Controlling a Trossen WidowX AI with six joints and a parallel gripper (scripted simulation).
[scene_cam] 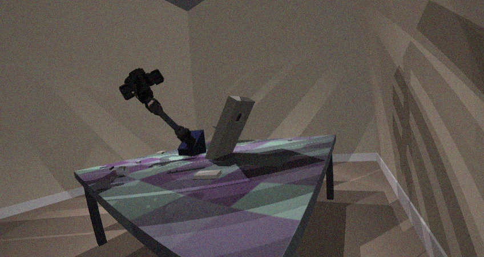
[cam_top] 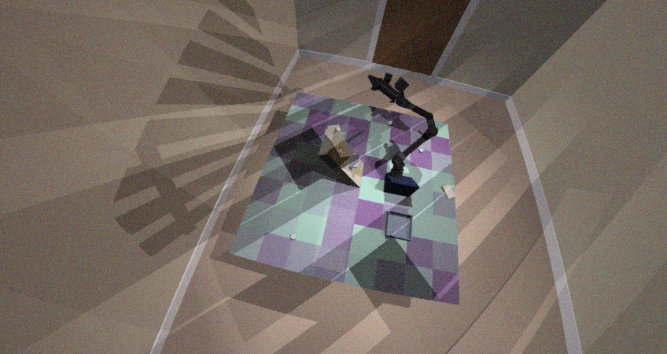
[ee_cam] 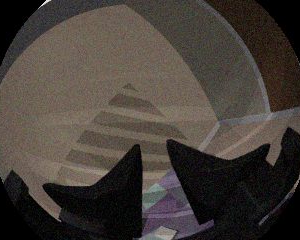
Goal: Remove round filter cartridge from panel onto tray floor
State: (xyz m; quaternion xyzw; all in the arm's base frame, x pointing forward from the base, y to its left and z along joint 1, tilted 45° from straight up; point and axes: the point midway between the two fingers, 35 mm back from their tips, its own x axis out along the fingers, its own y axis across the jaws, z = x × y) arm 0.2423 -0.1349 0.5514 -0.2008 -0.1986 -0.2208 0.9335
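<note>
Now: the round filter cartridge 450 mm to the left of my gripper tip, 180 mm below it and 150 mm ahead of it. Round my gripper tip: grey square tray 790 mm to the left, 400 mm below, 260 mm behind; then beige service panel 460 mm to the left, 260 mm below, 100 mm ahead.
</note>
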